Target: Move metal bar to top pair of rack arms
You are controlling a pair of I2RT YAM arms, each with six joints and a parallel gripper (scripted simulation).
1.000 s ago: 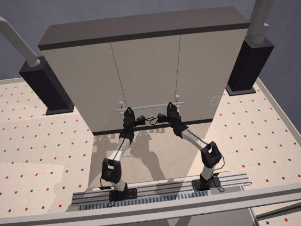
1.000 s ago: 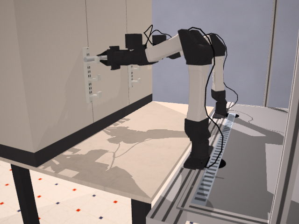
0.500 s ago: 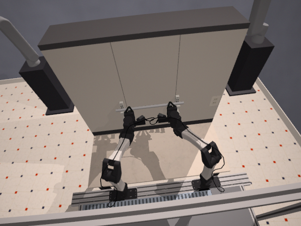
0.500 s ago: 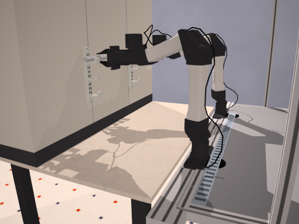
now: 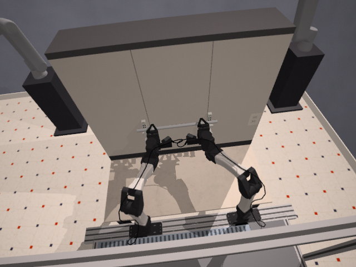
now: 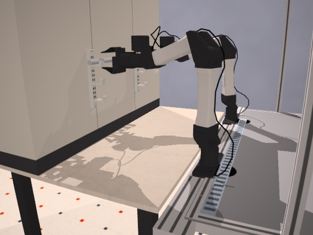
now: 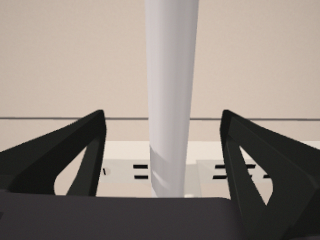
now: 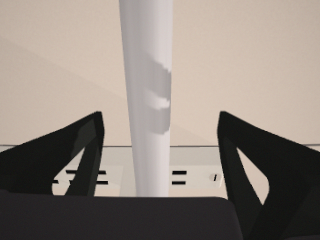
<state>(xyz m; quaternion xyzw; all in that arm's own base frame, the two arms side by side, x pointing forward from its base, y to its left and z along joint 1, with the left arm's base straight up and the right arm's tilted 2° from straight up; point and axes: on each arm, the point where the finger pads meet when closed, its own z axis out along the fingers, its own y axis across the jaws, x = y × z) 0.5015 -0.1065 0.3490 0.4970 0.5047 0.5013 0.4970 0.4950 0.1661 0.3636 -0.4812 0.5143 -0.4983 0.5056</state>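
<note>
My left gripper is now 150 mm to the left of the metal bar. The rest, counted from my left hand: socket plate: 670 mm to the right, 70 mm below, 30 mm ahead; beige wall panel: 160 mm to the right, 150 mm ahead, 80 mm above; dark baseboard: 340 mm below, 160 mm to the right, 40 mm ahead.
</note>
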